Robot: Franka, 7 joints.
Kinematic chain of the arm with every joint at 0, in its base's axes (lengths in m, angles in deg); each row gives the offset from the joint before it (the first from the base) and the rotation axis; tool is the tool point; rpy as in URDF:
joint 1: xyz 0 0 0.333 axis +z
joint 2: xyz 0 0 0 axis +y
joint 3: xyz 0 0 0.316 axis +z
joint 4: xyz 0.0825 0 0 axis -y
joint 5: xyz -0.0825 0 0.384 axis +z
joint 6: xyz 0 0 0 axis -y
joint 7: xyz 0.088 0 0 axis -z
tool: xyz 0 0 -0.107 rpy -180 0 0
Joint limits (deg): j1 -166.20..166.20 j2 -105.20..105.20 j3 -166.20..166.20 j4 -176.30..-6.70 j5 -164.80..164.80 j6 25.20..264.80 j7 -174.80..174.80
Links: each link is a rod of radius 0.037 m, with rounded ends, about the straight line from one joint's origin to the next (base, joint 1, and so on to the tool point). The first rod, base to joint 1, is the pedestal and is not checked.
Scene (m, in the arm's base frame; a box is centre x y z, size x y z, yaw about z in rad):
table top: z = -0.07
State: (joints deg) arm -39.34 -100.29 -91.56 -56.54 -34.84 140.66 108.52
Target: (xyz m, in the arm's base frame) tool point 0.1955 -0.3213 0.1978
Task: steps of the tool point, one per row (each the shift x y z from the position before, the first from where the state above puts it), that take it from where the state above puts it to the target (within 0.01 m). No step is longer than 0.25 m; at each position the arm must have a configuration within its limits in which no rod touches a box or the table.
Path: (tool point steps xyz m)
1: 0.0544 -0.2179 -0.0209
2: 0.1206 -0.1821 -0.0188
3: 0.1690 -0.1259 -0.0132
4: 0.1932 -0.0577 -0.0046
5: 0.1907 0.0128 0.0064
6: 0.1629 0.0753 0.0184
7: 0.1148 0.1214 0.0303

